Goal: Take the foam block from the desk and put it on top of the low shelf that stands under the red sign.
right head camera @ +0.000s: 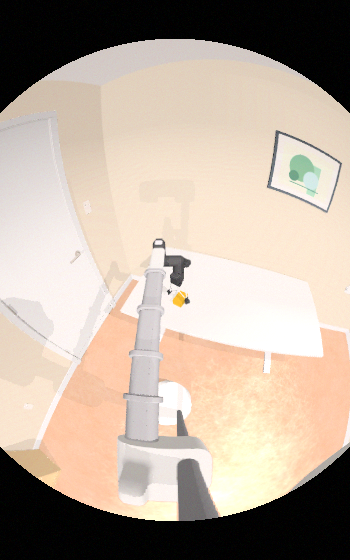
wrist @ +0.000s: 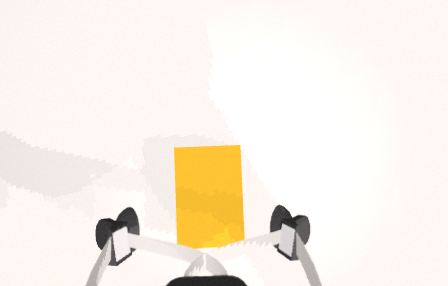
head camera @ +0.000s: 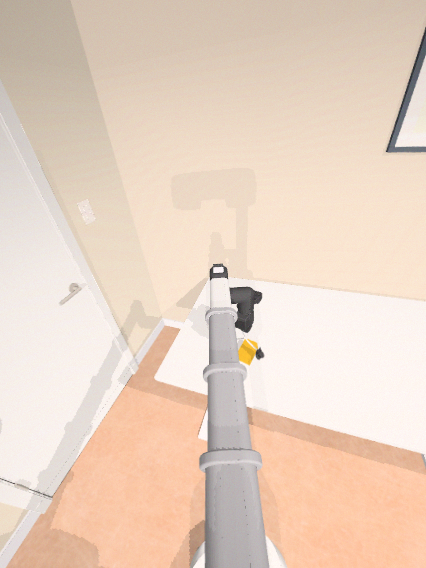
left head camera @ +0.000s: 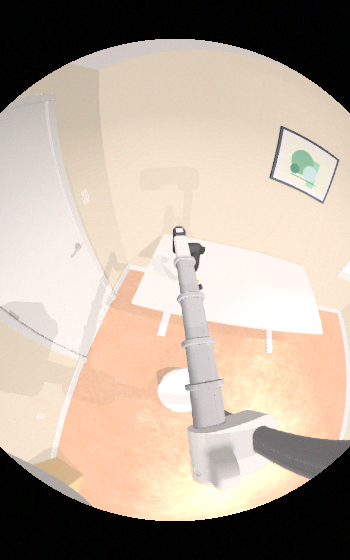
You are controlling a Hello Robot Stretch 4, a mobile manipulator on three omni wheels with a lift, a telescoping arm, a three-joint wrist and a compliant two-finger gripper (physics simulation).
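Where they show: gripper, fingertip midpoint: [right head camera: 177, 298] [wrist: 205, 223] [head camera: 244, 351]; robot's base, origin of the base link: [right head camera: 167, 401] [left head camera: 180, 388].
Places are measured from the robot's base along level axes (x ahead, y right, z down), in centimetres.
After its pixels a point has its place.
Observation:
The foam block is a yellow-orange block [head camera: 247, 352] @(x 65.3, y 9.9, z -73.8 cm) [right head camera: 179, 299] @(x 65.0, y 9.9, z -73.7 cm) [wrist: 209, 190] @(x 67.9, y 10.5, z -73.7 cm) on the white desk [head camera: 325, 360] @(x 62.1, y 42.3, z -69.3 cm) [left head camera: 250, 290] @(x 60.4, y 54.2, z -69.2 cm) [right head camera: 250, 310] @(x 57.4, y 58.6, z -69.3 cm), near its left part. In the wrist view it stands upright in the picture, its long sides running up and down, with its lower end between the two fingers. My gripper [wrist: 205, 223] @(x 65.7, y 8.7, z -74.1 cm) [right head camera: 178, 296] @(x 65.7, y 8.7, z -74.1 cm) is open, with a gap on either side of the block and no finger touching it in the wrist view. In the left head camera view the arm hides most of the block. The low shelf and the red sign do not show in these views.
A white door [head camera: 40, 300] @(x 83.1, y -80.5, z -94.7 cm) [left head camera: 30, 210] @(x 78.7, y -82.1, z -135.1 cm) is at the left. A round white object [left head camera: 175, 390] @(x 0.2, y -5.3, z -18.7 cm) [right head camera: 175, 402] @(x 0.6, y 7.3, z -18.7 cm) is on the floor before the desk. A framed picture [left head camera: 305, 165] @(x 100.3, y 95.2, z -160.7 cm) [right head camera: 305, 171] @(x 100.3, y 95.3, z -160.7 cm) hangs on the wall. A tan box [left head camera: 62, 472] [right head camera: 32, 465] is at the lower left.

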